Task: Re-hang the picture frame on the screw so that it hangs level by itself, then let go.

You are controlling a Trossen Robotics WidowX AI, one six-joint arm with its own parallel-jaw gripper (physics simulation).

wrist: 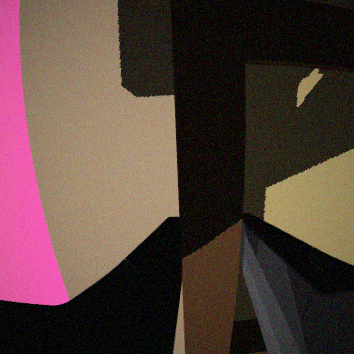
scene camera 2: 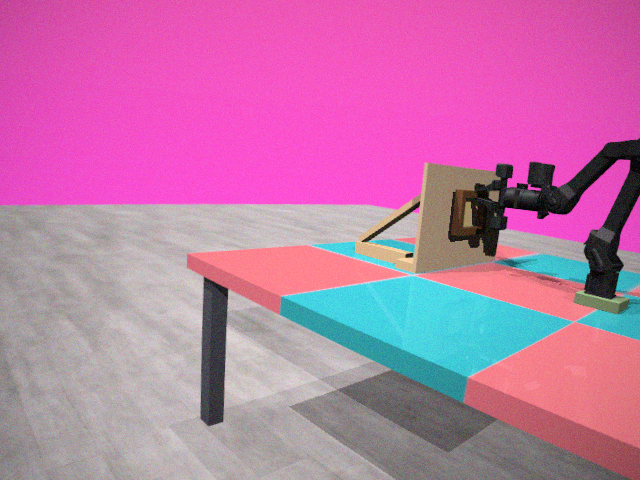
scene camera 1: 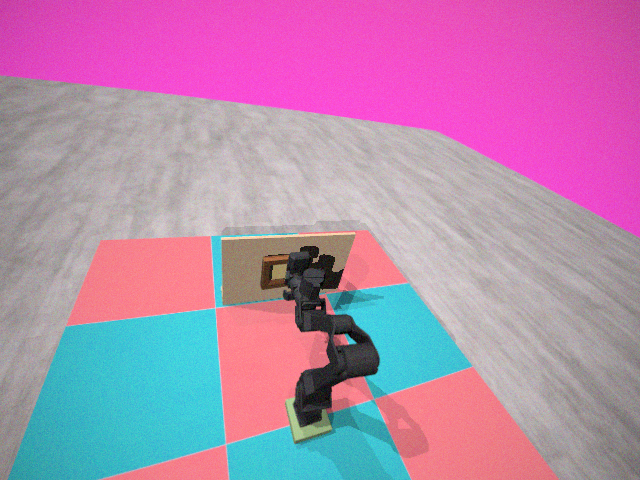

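Seen in the pictures: gripper, between the fingertips: (wrist: 208,226) (scene camera 2: 475,194) (scene camera 1: 289,259); arm's base, origin of its link: (scene camera 2: 600,294) (scene camera 1: 307,411).
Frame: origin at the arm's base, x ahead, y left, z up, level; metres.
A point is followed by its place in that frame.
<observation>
The brown picture frame (scene camera 1: 265,273) @[y 0.034, x 0.390, z 0.157 m] (scene camera 2: 458,214) @[y 0.040, x 0.398, z 0.140 m] (wrist: 210,297) @[y -0.019, x 0.390, z 0.200 m], with a pale yellow centre, is upright at the front of the tan board (scene camera 1: 240,273) @[y 0.107, x 0.434, z 0.128 m] (scene camera 2: 434,217) @[y 0.108, x 0.434, z 0.128 m] (wrist: 100,165) @[y -0.062, x 0.425, z 0.242 m]. Its visible edges look close to level with the board in scene camera 1. Its right part is hidden behind my gripper there. My gripper (scene camera 2: 479,202) @[y -0.046, x 0.397, z 0.200 m] (wrist: 208,226) @[y -0.046, x 0.397, z 0.200 m] is shut on one bar of the frame, with a finger on each side of the bar in the wrist view. The screw and the back of the frame are hidden. I cannot tell whether the frame touches the screw.
The board stands on the red and turquoise table (scene camera 1: 139,372) @[y 0.415, x 0.244, z -0.025 m] (scene camera 2: 423,320) @[y 0.492, x 0.198, z -0.025 m], with a wooden brace (scene camera 2: 390,219) @[y 0.118, x 0.575, z 0.101 m] behind it. The black arm (scene camera 1: 356,359) @[y 0.003, x -0.066, z 0.382 m] (scene camera 2: 620,201) @[y 0.011, x -0.011, z 0.230 m] reaches from its green base plate (scene camera 1: 310,432) @[y 0.009, x -0.051, z 0.000 m] (scene camera 2: 599,301) @[y 0.051, x -0.012, z -0.006 m]. Dark shadows of the gripper fall across the board.
</observation>
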